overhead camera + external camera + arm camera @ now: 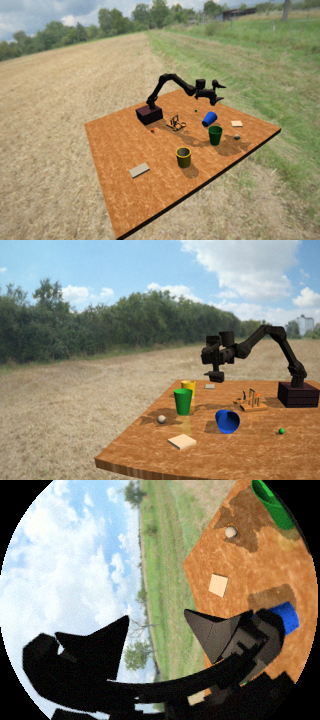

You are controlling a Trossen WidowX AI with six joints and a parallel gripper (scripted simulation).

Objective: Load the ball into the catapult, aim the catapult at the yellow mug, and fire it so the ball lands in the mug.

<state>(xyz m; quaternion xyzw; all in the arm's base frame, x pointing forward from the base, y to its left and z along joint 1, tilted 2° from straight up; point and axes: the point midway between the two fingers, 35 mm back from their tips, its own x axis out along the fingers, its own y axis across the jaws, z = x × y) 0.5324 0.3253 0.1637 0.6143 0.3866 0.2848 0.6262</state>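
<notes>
Right now my gripper tip is 31 cm to the left of the wooden catapult, 23 cm past it and 23 cm above it. Round my gripper tip: grey ball (27 cm below, 19 cm ahead, 8 cm to the right); then tan tile (28 cm below, 8 cm to the left, 7 cm ahead); then green cup (25 cm below, 22 cm to the right, 11 cm ahead).
</notes>
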